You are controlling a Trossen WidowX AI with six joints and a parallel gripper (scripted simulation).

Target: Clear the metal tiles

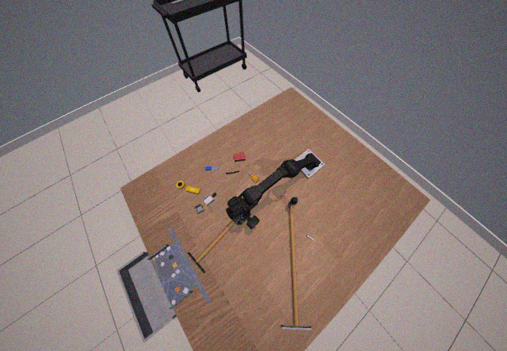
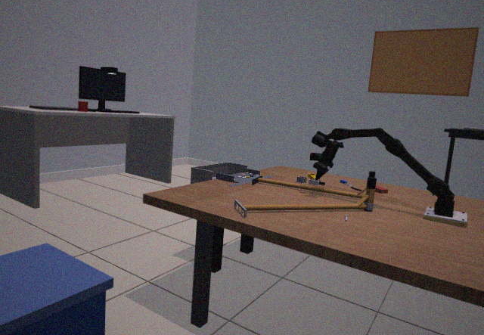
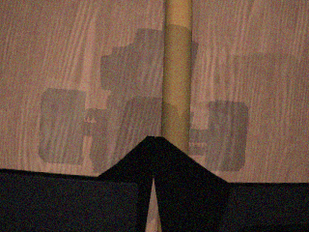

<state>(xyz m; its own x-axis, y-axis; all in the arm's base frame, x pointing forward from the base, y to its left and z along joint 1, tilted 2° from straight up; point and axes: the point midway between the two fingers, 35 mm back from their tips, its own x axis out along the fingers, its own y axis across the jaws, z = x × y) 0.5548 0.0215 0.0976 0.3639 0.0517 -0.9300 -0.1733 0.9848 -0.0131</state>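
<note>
The long scraper is 3 cm ahead of my gripper tip, 1 cm to the right of it and 1 cm below it. The rest, counted from my gripper tip: scoop (8 cm ahead, 22 cm to the right, 6 cm below); then grey box (17 cm ahead, 20 cm to the right, 6 cm below); then yellow ribbed bit (22 cm behind, 17 cm to the right, 5 cm below).
</note>
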